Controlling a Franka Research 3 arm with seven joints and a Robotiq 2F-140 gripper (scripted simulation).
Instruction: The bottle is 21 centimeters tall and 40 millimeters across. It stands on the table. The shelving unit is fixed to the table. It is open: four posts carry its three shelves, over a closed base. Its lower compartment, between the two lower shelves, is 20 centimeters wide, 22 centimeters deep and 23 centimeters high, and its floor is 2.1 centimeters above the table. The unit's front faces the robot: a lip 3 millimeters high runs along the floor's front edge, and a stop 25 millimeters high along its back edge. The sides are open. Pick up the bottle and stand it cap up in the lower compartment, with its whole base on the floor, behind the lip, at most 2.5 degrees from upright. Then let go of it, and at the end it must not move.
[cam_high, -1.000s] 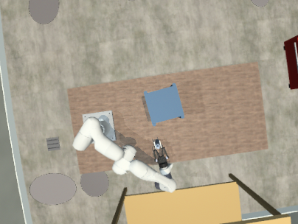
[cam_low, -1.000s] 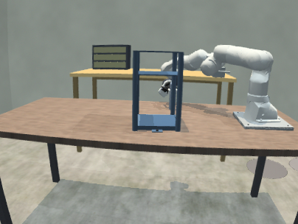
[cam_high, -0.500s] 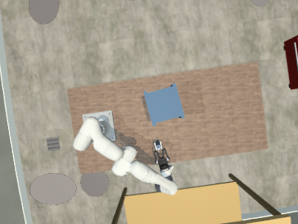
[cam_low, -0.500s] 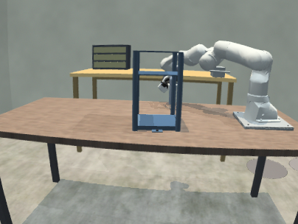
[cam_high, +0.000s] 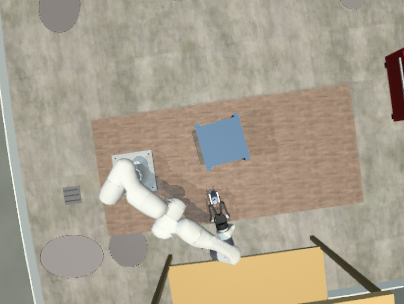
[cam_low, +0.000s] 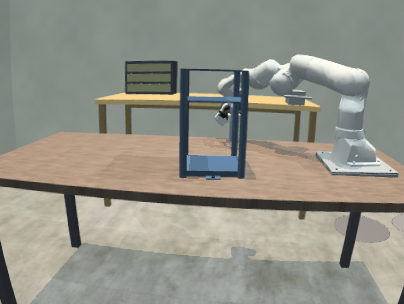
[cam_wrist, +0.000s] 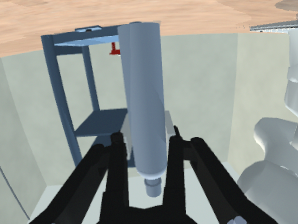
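Right now my hand is 330 mm to the right of the shelving unit, 70 mm short of it and 30 mm below it.
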